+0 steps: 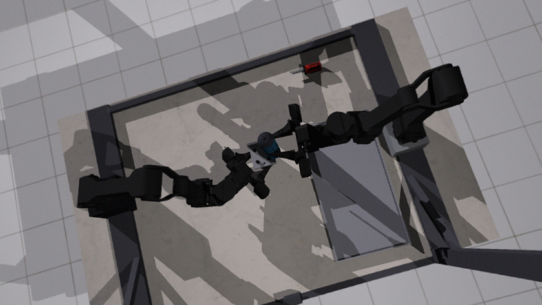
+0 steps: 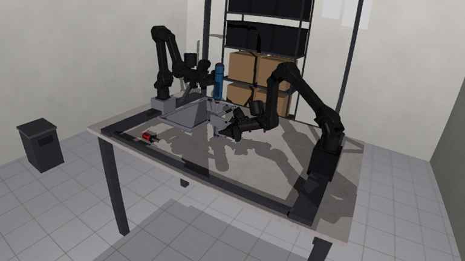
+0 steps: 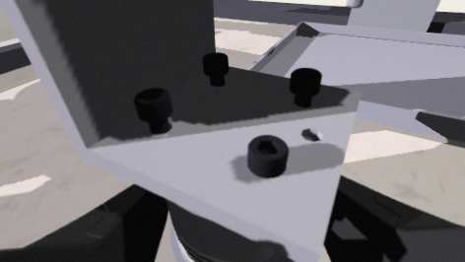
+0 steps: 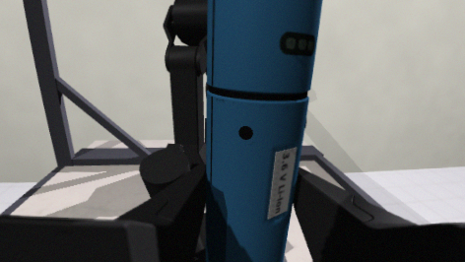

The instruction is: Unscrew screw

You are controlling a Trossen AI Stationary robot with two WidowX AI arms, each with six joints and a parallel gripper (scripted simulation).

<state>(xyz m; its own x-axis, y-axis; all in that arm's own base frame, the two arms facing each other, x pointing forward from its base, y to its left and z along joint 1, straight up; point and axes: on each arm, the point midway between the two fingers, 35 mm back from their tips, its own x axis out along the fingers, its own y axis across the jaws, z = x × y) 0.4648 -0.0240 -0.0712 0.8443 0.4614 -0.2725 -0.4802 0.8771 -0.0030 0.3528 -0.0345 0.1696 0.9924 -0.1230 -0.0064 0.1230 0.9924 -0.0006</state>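
My left hand is 10 mm to the left of the screw and 30 mm below it. The rest, counted from my left hand: grey bracket 10 mm ahead, 20 mm to the right, 30 mm above; then bit 10 mm behind, 70 mm to the right, 70 mm above; then joint module 10 mm ahead, 20 mm to the right, 10 mm below.
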